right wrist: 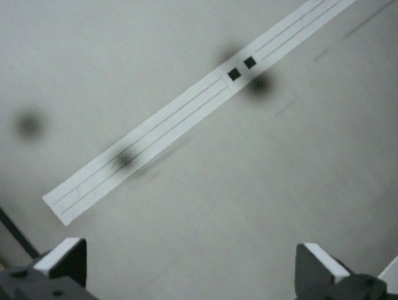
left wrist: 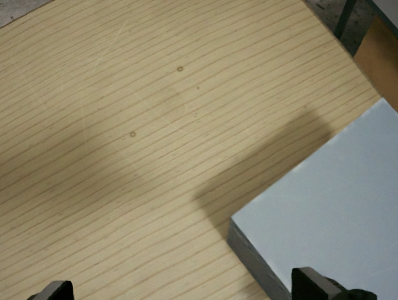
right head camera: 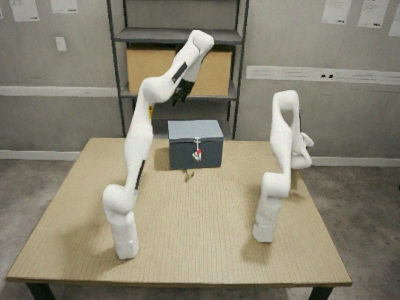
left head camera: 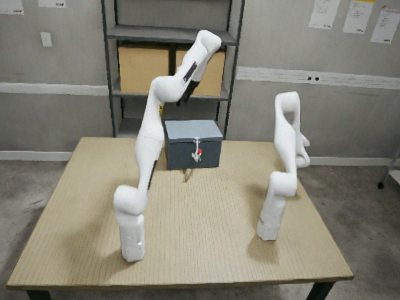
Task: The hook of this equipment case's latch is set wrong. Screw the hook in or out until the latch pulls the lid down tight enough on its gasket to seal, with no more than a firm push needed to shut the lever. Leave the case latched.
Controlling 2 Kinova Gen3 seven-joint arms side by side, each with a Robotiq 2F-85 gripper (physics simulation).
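Where they show: left gripper, fingertip midpoint: (right head camera: 178, 104) (left head camera: 181, 104); right gripper, fingertip midpoint: (right wrist: 191, 264); left arm's base, origin of the base link: (right head camera: 127, 249) (left head camera: 133, 251); right arm's base, origin of the base link: (right head camera: 262, 233) (left head camera: 266, 232).
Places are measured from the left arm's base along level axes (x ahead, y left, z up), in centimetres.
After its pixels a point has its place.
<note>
The dark grey equipment case (left head camera: 178, 156) {x 51.7, y -29.3, z 9.4 cm} (right head camera: 181, 156) {x 51.7, y -30.2, z 9.3 cm} stands near the table's back edge. Its lighter blue-grey lid (left head camera: 192, 129) {x 61.2, y -39.0, z 20.8 cm} (right head camera: 195, 129) {x 61.1, y -39.8, z 20.8 cm} (left wrist: 330, 200) {x 60.7, y -29.2, z 20.9 cm} is down. A small white latch with a red part (left head camera: 197, 151) {x 47.1, y -38.7, z 14.8 cm} (right head camera: 197, 151) {x 41.2, y -37.2, z 18.8 cm} is on the case's front; it is too small to tell how its hook and lever sit. My left gripper (left head camera: 181, 102) {x 45.3, y -27.9, z 43.8 cm} (right head camera: 176, 102) {x 45.3, y -27.9, z 43.8 cm} (left wrist: 182, 286) {x 45.3, y -27.9, z 43.8 cm} is open and empty, raised above the case's left side. My right gripper (right wrist: 191, 264) {x 50.7, y -99.2, z 19.0 cm} is open and empty, facing the wall, away from the case; its fingers are hidden in the head views.
A shelf rack (left head camera: 172, 34) (right head camera: 177, 35) with cardboard boxes (left head camera: 144, 67) (right head camera: 150, 67) stands behind the table (left head camera: 210, 220) {x 10.4, y -36.2, z 0.0 cm} (right head camera: 200, 220) {x 11.0, y -33.4, z 0.0 cm} (left wrist: 125, 100) {x 54.7, y 4.9, z 0.0 cm}. The raised left arm passes left of the case in the head views. The right arm stands at the table's right side.
</note>
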